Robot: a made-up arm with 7 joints. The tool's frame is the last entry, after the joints.
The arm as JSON. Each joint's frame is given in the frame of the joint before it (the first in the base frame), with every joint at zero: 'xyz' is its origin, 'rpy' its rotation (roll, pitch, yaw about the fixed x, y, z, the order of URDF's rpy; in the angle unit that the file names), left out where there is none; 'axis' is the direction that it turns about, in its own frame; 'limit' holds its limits. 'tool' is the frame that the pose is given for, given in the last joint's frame.
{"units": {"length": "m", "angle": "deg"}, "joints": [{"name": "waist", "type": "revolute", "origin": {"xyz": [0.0, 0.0, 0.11]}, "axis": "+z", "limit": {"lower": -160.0, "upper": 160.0}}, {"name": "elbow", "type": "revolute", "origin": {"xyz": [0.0, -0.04, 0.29], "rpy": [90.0, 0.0, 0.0]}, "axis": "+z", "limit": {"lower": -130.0, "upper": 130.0}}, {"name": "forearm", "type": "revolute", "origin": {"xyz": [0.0, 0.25, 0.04], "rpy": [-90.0, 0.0, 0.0]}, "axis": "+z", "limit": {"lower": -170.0, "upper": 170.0}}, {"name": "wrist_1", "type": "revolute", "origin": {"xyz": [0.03, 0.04, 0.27], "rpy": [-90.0, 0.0, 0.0]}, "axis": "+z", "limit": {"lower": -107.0, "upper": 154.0}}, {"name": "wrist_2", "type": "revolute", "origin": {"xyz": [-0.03, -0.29, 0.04], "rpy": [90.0, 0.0, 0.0]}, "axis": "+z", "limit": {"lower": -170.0, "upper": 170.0}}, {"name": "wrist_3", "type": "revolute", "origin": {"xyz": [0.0, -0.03, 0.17], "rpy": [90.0, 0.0, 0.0]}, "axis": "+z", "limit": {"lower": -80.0, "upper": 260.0}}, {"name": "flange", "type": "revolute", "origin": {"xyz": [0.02, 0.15, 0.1], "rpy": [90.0, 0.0, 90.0]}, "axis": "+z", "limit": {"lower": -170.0, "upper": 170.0}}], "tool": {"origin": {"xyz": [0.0, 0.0, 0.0]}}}
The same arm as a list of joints. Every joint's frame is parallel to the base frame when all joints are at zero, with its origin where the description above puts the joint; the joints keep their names.
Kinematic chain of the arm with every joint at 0, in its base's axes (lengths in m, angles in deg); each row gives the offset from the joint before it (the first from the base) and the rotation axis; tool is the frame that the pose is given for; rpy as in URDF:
waist: xyz 0 0 0.11 axis +z
elbow: xyz 0 -0.04 0.29 axis -y
forearm: xyz 0 -0.04 0.25 axis +z
wrist_1: xyz 0.03 0.04 0.27 axis +y
wrist_2: xyz -0.03 0.04 0.29 axis +z
wrist_3: xyz 0 -0.03 0.17 axis -y
flange: xyz 0.02 -0.1 0.15 axis +x
tool: xyz 0 0 0 rpy 180 -90 0
Joint limits (deg, base to tool): -160..160 -130..130 -170..170 -107..154 -170..170 -80..260 -170..170

